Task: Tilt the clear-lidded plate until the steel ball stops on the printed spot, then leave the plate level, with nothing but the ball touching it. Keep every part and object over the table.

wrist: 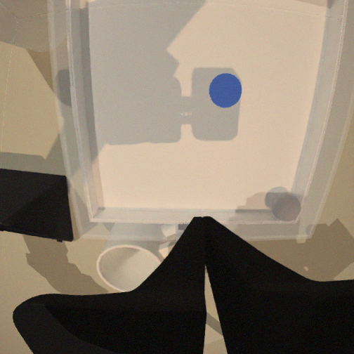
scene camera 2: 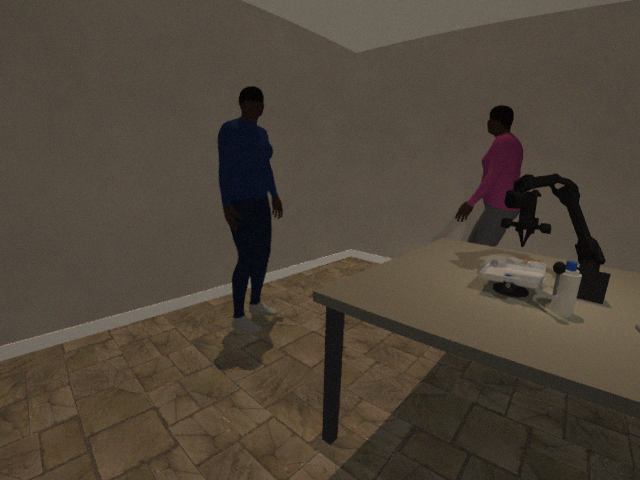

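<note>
The clear-lidded plate (scene camera 2: 516,272) (wrist: 200,175) stands on a round black base (scene camera 2: 510,288). In the scene view it looks slightly tilted; the exact slope is hard to tell. The blue printed spot (scene camera 2: 509,275) (wrist: 225,90) lies up and right of the plate's middle in the wrist view. The grey steel ball (wrist: 281,201) is in the plate's lower right corner in the wrist view, away from the spot, partly blurred by the lid and a shadow. My gripper (scene camera 2: 523,244) (wrist: 201,224) is shut and empty, above the plate, its tips overlapping the lower rim in the wrist view.
A white bottle with a blue cap (scene camera 2: 566,294) and a black ball-topped post (scene camera 2: 559,267) stand right of the plate on the table (scene camera 2: 392,294). A white round opening (wrist: 129,268) shows below the plate in the wrist view. Two people stand beyond the table.
</note>
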